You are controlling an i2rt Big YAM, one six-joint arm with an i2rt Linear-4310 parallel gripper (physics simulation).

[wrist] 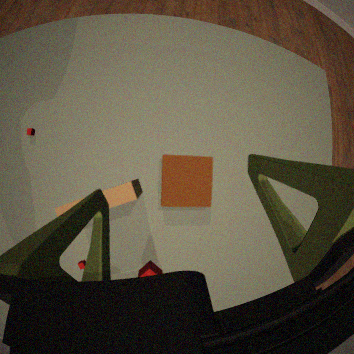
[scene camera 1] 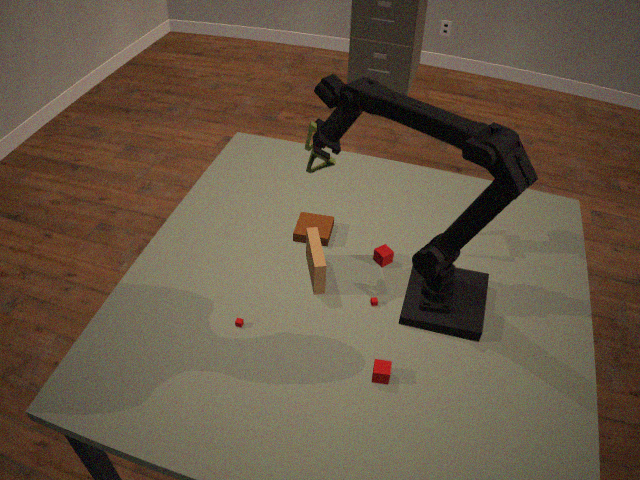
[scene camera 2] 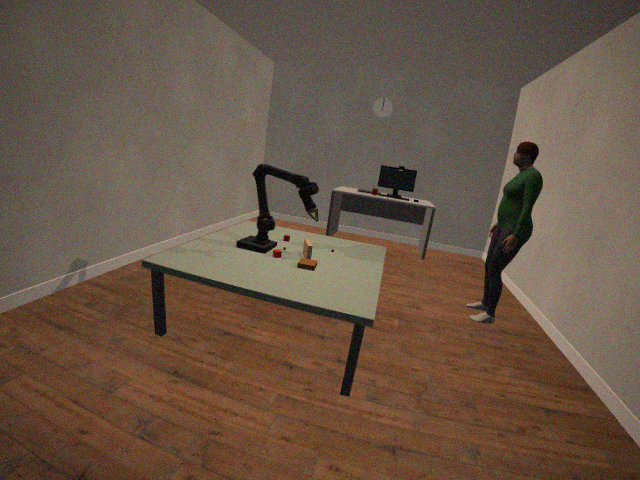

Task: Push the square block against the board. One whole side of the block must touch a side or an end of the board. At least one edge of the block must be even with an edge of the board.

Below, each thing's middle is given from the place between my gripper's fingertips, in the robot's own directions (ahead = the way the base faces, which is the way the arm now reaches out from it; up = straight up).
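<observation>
With the tan board [scene camera 1: 315, 257], my gripper is 24 cm above it, 6 cm past it and 12 cm to the right of it. The square block [scene camera 1: 325, 224] is 27 cm below my hand, 5 cm to the right of it and 1 cm behind it.
</observation>
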